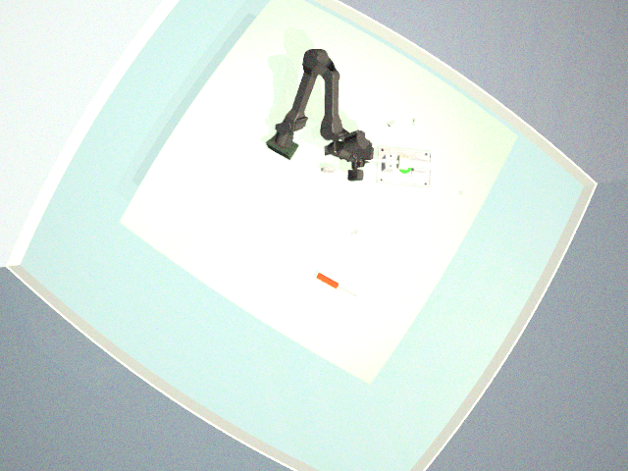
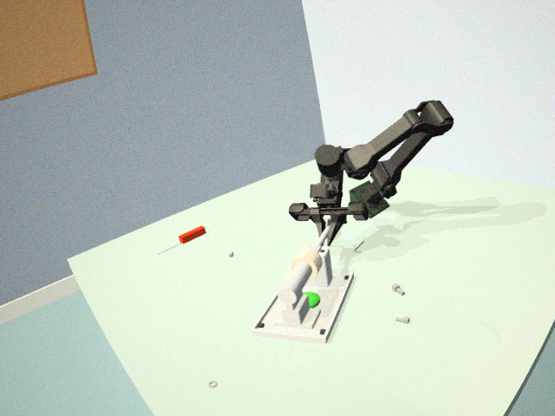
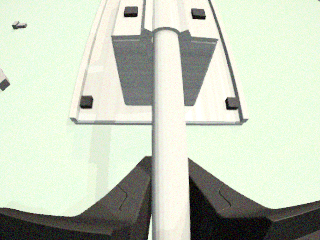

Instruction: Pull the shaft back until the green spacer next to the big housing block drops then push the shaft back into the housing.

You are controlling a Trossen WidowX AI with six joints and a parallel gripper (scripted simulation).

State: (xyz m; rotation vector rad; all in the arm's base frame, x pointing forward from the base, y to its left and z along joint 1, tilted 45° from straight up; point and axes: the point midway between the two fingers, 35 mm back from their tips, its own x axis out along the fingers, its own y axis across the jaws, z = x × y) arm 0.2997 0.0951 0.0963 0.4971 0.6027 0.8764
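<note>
My gripper tip is now 4 cm short of the shaft, 3 cm to the right of it and 2 cm below it. Also, from my gripper tip: green spacer 13 cm ahead, 9 cm to the left, 5 cm below; then cream spacer 10 cm ahead, 6 cm to the left, 2 cm above.
</note>
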